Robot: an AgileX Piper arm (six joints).
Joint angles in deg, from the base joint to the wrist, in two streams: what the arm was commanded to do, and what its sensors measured. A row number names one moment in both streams.
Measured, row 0:
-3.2, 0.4, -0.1, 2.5, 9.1, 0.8
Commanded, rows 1 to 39:
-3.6, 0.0, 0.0, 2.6, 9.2, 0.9
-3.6, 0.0, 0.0, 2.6, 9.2, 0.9
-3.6, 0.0, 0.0, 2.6, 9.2, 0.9
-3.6, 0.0, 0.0, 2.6, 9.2, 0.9
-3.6, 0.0, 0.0, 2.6, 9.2, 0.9
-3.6, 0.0, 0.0, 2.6, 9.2, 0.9
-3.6, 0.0, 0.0, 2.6, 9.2, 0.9
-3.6, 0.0, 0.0, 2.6, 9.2, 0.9
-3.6, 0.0, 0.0, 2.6, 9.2, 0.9
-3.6, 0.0, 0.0, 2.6, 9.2, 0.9
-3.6, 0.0, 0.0, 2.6, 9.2, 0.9
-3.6, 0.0, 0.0, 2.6, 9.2, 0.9
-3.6, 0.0, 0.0, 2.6, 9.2, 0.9
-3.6, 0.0, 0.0, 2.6, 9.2, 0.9
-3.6, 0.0, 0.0, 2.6, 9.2, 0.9
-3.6, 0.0, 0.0, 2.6, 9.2, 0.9
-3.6, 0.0, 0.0, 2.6, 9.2, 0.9
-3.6, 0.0, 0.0, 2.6, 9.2, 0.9
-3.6, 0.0, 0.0, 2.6, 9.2, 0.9
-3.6, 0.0, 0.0, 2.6, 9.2, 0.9
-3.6, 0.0, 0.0, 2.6, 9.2, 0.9
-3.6, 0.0, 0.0, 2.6, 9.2, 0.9
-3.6, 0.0, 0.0, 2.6, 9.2, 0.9
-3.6, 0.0, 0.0, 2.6, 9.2, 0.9
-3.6, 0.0, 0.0, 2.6, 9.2, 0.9
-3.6, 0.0, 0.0, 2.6, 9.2, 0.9
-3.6, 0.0, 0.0, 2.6, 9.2, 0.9
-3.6, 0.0, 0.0, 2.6, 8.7, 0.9
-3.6, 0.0, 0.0, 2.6, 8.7, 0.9
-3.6, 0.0, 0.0, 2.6, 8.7, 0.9
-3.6, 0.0, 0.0, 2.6, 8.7, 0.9
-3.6, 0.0, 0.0, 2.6, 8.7, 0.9
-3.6, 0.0, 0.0, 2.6, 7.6, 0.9
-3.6, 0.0, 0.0, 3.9, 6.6, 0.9
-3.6, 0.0, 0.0, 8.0, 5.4, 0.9
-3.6, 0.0, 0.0, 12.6, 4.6, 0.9
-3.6, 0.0, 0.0, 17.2, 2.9, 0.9
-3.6, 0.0, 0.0, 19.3, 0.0, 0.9
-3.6, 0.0, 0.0, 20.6, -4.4, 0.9
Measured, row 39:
-3.2, 0.4, -0.1, 13.3, 4.9, 0.8
